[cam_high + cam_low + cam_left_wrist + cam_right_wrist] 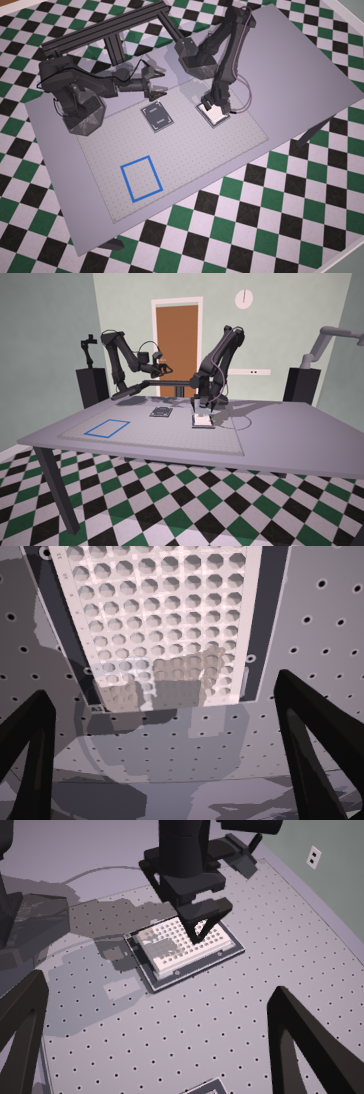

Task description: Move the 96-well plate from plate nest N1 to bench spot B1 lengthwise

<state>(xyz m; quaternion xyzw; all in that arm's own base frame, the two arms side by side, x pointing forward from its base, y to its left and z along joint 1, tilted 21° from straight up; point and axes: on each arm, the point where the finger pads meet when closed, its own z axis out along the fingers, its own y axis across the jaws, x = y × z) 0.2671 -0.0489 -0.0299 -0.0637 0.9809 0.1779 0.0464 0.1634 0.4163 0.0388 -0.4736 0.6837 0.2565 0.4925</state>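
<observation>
Now: the white 96-well plate 50 mm below my left hand.
</observation>
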